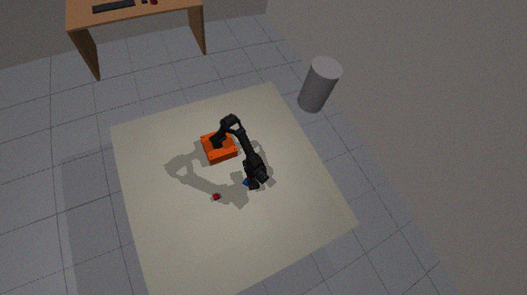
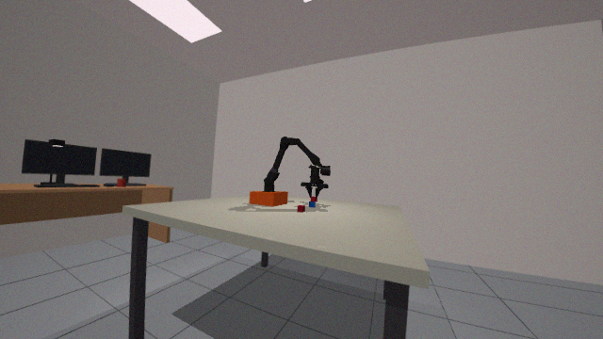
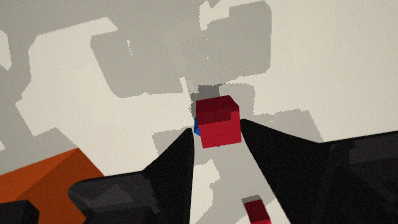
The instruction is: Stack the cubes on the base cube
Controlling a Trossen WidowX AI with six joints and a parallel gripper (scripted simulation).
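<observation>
Right now my gripper tip is 40 mm above the blue cube and 20 mm to the left of it. From my gripper tip the other things lie so: red cube: 220 mm to the right, 40 mm below, 40 mm ahead.
</observation>
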